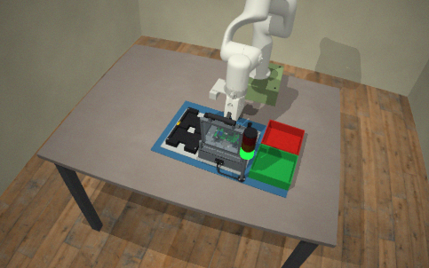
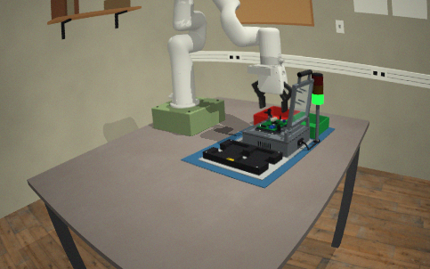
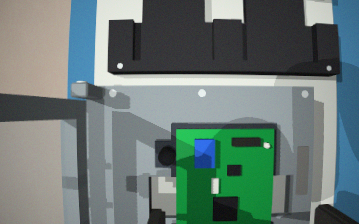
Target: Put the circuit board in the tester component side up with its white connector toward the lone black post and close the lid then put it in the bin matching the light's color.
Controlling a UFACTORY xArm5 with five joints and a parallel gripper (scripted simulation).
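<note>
Right now my hand is 60 mm above the green circuit board. Round my hand: green bin 200 mm to the left, 120 mm below, 60 mm ahead; then clear lid 120 mm ahead, 50 mm above, 10 mm to the right; then nest 60 mm below, 10 mm to the left, 10 mm ahead.
</note>
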